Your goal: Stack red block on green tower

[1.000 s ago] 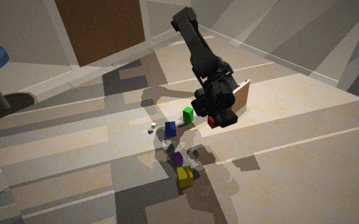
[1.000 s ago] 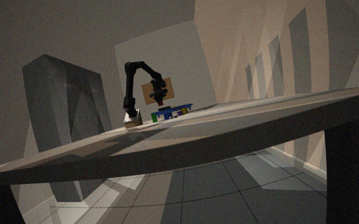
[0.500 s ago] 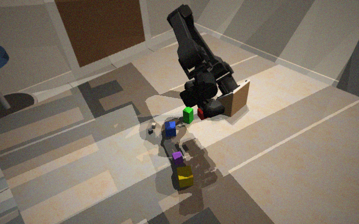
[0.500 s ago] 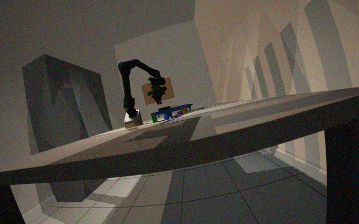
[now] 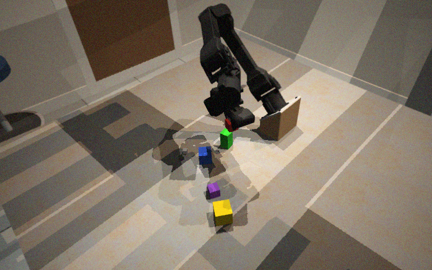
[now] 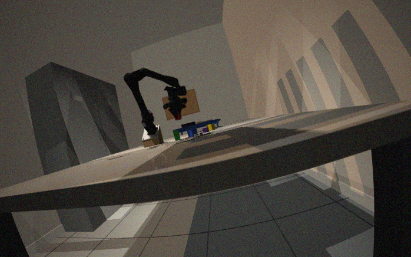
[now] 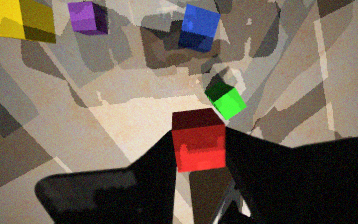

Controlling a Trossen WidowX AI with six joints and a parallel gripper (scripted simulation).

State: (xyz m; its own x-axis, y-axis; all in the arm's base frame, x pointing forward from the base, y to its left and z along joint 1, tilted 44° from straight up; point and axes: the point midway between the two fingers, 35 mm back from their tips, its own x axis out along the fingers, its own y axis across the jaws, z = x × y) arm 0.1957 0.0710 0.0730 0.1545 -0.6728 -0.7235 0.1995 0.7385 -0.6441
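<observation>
Right now my gripper tip is 11 cm above the blue block, 8 cm short of it and 4 cm to the left of it. The rest, counted from my gripper tip: purple block: 15 cm ahead, 12 cm below, 9 cm to the left; white block: 13 cm below, 12 cm to the right, 12 cm ahead; red block: 1 cm above.
</observation>
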